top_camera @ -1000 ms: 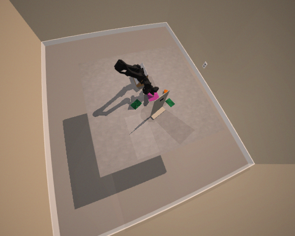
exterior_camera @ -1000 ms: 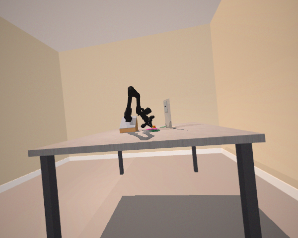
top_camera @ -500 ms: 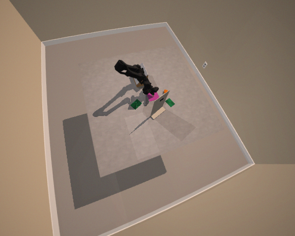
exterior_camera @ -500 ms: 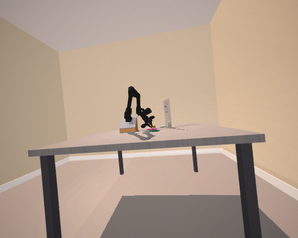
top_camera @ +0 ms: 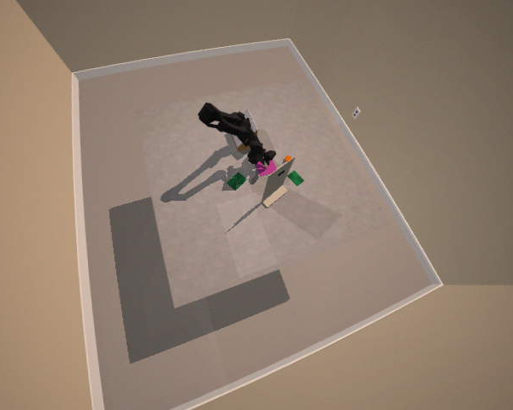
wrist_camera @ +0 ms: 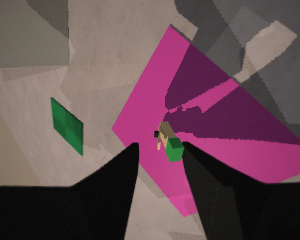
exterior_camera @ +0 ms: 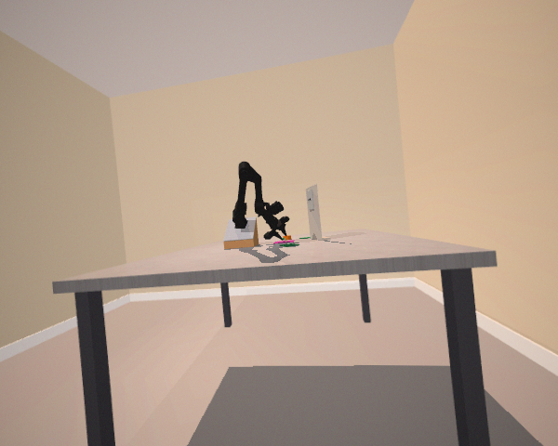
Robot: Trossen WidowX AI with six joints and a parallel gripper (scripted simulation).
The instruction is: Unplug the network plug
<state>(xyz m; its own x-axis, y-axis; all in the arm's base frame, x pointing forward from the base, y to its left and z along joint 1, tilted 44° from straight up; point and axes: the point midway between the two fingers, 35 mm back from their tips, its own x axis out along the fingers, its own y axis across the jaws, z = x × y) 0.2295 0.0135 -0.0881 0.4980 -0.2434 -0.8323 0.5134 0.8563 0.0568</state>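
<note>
The network plug is 10 mm below my gripper tip. Also, from my gripper tip: upright panel 190 mm ahead, 120 mm above; pink square 20 mm below; orange block 150 mm to the left, 20 mm behind, 10 mm below.
</note>
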